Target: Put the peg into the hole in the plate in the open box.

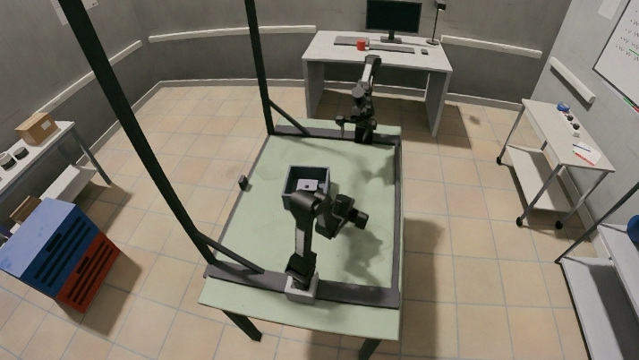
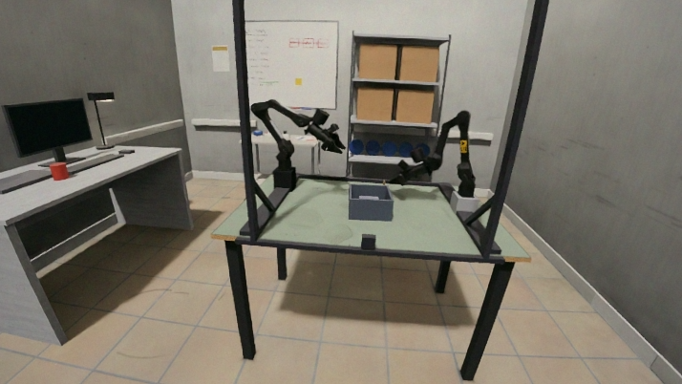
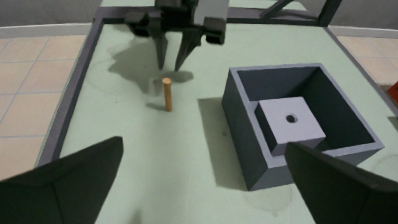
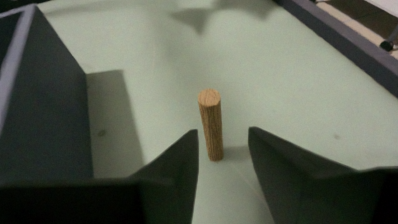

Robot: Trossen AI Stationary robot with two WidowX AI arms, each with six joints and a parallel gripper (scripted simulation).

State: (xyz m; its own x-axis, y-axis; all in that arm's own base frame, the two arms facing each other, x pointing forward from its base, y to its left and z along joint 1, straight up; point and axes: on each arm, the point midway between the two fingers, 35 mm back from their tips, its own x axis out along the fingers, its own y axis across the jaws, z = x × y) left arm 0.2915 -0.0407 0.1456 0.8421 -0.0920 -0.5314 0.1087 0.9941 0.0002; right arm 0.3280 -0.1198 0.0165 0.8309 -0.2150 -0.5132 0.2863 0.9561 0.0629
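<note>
The wooden peg lies 6 cm to the left of my right hand and 6 cm below it. From my right hand the other things lie so: dark frame rail (19 cm ahead, 17 cm to the left, 9 cm below); then plate (22 cm behind, 10 cm to the left, 5 cm below); then box (22 cm behind, 10 cm to the left, 7 cm below).
</note>
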